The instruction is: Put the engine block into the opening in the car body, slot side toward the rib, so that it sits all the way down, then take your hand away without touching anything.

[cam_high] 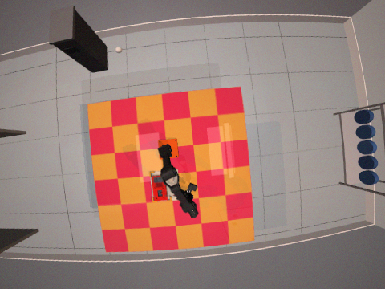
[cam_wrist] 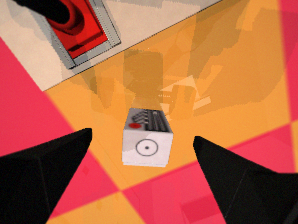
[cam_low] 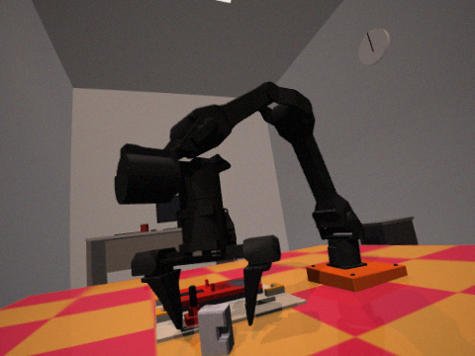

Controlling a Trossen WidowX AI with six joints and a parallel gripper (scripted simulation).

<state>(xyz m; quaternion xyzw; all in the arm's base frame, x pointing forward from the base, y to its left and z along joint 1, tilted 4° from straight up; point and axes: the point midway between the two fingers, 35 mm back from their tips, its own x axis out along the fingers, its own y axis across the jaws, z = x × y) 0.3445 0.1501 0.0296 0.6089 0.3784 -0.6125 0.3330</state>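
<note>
The engine block is right at my gripper tip.
</note>
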